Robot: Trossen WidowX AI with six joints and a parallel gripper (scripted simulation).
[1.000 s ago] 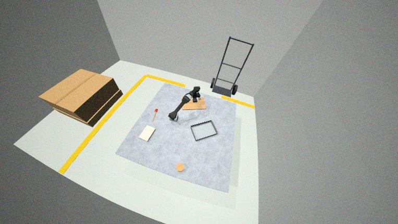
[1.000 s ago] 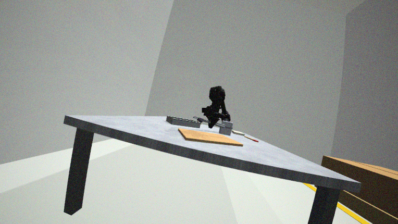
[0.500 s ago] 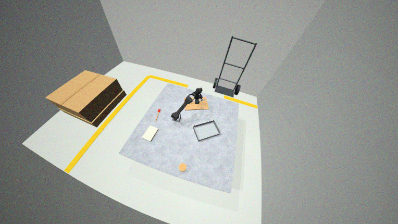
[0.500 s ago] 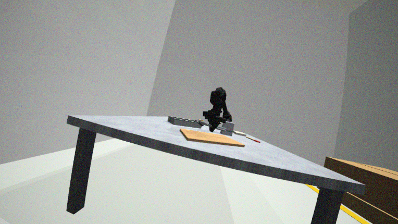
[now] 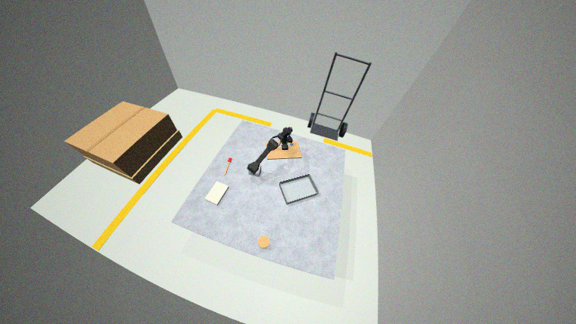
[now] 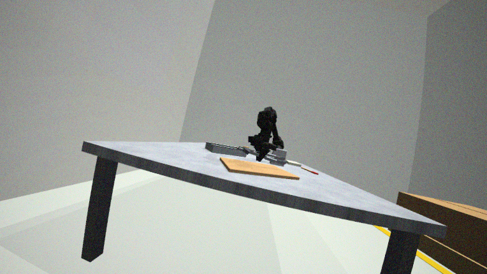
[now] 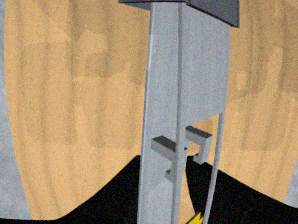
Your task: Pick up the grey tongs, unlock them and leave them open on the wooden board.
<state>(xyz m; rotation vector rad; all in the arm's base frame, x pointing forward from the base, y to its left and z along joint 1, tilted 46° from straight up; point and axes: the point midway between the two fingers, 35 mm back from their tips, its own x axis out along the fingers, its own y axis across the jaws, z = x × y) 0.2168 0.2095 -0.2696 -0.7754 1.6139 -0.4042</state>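
The yellow lock piece lies 10 mm to the right of my gripper tip and 40 mm above it. From my gripper tip the other things lie so: wooden board: 40 mm below; then red-tipped match: 500 mm behind, 300 mm to the right, 40 mm below; then roasting tin: 200 mm ahead, 440 mm to the right, 20 mm below.
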